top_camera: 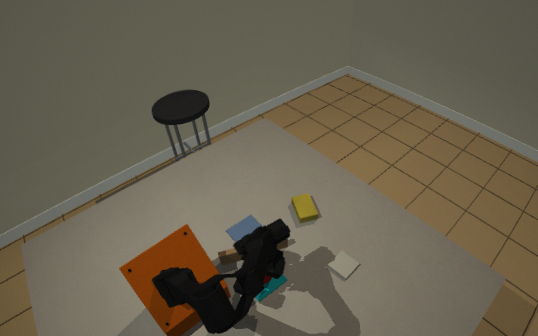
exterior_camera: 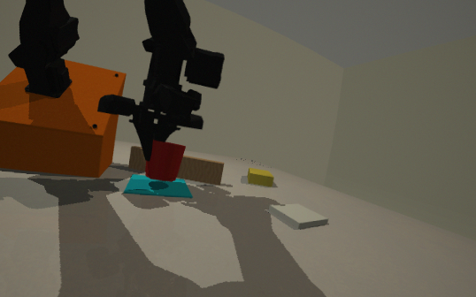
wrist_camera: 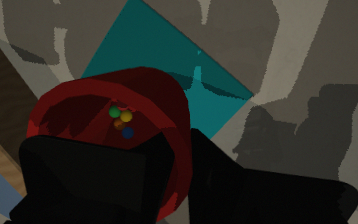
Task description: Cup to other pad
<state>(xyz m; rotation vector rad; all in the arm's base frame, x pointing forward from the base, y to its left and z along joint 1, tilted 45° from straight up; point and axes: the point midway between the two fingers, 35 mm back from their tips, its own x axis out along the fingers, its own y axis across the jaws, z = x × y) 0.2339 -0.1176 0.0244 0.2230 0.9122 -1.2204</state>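
Now: the teal pad 60 mm below my gripper tip, 20 mm to the left of it and 20 mm ahead of it. The rest, counted from my gripper tip: red cup: 30 mm ahead, 10 mm to the left; wooden block: 110 mm to the left, 60 mm ahead, 30 mm below.
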